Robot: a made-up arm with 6 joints. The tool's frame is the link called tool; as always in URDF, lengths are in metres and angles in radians. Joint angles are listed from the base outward.
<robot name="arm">
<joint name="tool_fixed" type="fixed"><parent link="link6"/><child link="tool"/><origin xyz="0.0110 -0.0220 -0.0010" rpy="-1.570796 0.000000 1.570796"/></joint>
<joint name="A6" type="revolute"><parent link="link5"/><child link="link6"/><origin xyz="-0.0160 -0.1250 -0.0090" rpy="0.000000 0.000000 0.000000"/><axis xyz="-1 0 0"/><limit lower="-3.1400" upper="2.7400"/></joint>
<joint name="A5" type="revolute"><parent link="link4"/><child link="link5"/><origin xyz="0.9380 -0.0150 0.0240" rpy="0.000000 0.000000 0.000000"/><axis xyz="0 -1 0"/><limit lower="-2.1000" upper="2.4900"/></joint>
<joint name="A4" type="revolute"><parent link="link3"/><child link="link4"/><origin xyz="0.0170 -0.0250 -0.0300" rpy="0.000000 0.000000 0.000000"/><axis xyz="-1 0 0"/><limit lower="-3.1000" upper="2.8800"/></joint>
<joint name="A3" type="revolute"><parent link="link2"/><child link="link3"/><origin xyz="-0.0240 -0.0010 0.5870" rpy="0.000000 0.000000 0.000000"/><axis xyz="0 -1 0"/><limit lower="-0.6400" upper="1.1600"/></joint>
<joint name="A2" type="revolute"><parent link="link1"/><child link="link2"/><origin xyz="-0.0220 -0.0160 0.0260" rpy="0.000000 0.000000 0.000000"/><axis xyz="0 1 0"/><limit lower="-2.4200" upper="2.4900"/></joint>
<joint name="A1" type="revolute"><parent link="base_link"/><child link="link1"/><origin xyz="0.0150 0.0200 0.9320" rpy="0.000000 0.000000 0.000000"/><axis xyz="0 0 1"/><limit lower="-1.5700" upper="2.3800"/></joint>
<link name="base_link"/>
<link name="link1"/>
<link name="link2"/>
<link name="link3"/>
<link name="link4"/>
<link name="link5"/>
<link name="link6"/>
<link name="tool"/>
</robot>
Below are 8 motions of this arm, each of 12 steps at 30 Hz.
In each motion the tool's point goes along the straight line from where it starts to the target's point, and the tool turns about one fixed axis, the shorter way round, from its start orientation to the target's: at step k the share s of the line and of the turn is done. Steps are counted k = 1, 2, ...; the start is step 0. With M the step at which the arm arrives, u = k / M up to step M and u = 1 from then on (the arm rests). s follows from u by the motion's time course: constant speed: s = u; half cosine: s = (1 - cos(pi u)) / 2; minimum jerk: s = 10 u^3 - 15 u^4 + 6 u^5.
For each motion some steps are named. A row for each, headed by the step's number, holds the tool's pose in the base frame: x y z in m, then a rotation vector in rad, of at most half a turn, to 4 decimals.
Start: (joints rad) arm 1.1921 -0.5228 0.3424 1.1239 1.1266 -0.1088
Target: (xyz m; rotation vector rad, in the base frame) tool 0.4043 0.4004 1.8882 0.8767 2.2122 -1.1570
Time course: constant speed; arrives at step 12
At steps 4, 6, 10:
4: 0.2546 0.2440 2.1411 1.0368 2.0671 -0.2540
6: 0.2920 0.2831 2.0779 1.0092 2.1238 -0.4742
10: 0.3669 0.3613 1.9514 0.9294 2.1972 -0.9264

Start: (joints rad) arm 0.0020 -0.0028 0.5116 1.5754 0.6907 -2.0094
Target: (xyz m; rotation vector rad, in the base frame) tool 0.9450 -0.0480 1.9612 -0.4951 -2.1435 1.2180
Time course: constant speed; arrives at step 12
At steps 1, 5, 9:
1: 0.7775 -0.0233 2.0964 -0.7736 -2.1248 1.3610
5: 0.8384 -0.0323 2.0472 -0.6713 -2.1349 1.3099
9: 0.8993 -0.0413 1.9981 -0.5702 -2.1412 1.2578

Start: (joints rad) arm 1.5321 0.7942 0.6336 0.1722 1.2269 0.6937
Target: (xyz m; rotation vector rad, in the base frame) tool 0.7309 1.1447 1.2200 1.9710 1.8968 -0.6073
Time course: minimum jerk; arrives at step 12
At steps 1, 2, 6, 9, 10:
1: 0.2620 1.3303 1.2518 1.0128 2.5615 -0.5939
2: 0.2763 1.3246 1.2508 1.0454 2.5465 -0.5957
6: 0.4952 1.2380 1.2360 1.5198 2.2739 -0.6124
9: 0.6821 1.1640 1.2233 1.8833 1.9815 -0.6103
10: 0.7142 1.1513 1.2211 1.9413 1.9262 -0.6084

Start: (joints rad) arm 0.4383 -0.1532 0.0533 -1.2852 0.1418 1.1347
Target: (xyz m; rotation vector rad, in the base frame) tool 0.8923 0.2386 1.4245 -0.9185 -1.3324 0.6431
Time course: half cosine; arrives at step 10
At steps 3, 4, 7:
3: 0.8295 0.2598 1.5383 -1.0106 -1.6245 1.0487
4: 0.8405 0.2561 1.5183 -0.9965 -1.5746 0.9756
7: 0.8760 0.2441 1.4540 -0.9451 -1.4101 0.7459

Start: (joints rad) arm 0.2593 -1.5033 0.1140 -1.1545 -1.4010 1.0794
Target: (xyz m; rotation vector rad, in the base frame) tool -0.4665 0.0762 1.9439 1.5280 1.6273 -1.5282
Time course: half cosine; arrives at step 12
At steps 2, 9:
2: -0.4352 -0.2137 1.9438 1.2366 1.6463 -1.4996
9: -0.4616 0.0307 1.9439 1.4818 1.6317 -1.5248

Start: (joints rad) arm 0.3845 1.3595 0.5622 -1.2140 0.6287 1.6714
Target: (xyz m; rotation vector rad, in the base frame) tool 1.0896 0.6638 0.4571 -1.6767 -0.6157 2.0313
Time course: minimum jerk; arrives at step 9
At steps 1, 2, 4, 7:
1: 1.0792 0.3250 0.3271 -1.3153 -0.2962 1.8876
2: 1.0799 0.3473 0.3356 -1.3389 -0.3160 1.8986
4: 1.0833 0.4570 0.3777 -1.4556 -0.4160 1.9499
7: 1.0888 0.6376 0.4470 -1.6486 -0.5896 2.0222

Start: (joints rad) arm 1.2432 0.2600 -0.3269 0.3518 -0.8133 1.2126
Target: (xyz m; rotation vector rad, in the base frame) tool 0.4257 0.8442 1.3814 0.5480 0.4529 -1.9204
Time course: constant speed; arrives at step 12
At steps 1, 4, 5, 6, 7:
1: 0.4720 0.8502 1.0733 0.3910 -0.0392 -2.0103
4: 0.4594 0.8486 1.1573 0.4356 0.0957 -1.9931
5: 0.4552 0.8480 1.1853 0.4501 0.1406 -1.9861
6: 0.4510 0.8475 1.2133 0.4646 0.1854 -1.9786
7: 0.4467 0.8469 1.2413 0.4788 0.2302 -1.9704

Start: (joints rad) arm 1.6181 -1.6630 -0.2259 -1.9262 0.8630 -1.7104
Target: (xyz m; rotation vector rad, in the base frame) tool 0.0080 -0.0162 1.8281 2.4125 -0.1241 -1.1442
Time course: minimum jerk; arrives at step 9
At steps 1, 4, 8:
1: 0.0248 -0.2948 1.8254 2.5530 0.6211 -1.2518
4: 0.0183 -0.1863 1.8265 2.5173 0.3215 -1.2185
8: 0.0082 -0.0195 1.8281 2.4150 -0.1159 -1.1459

